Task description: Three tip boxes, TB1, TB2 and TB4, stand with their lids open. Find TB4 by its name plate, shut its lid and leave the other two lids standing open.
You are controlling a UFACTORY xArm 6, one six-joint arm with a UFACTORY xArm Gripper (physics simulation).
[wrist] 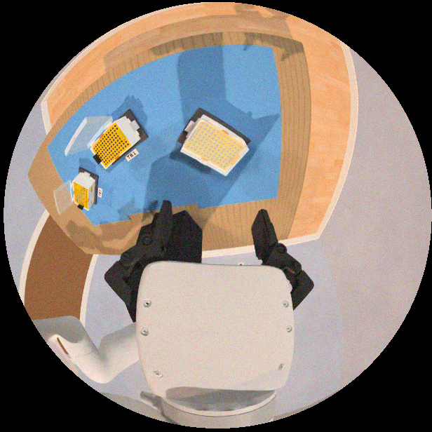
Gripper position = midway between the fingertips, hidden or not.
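Note:
You'd see the gripper [214, 214] here, and there's a blue mat [238, 83] as well.

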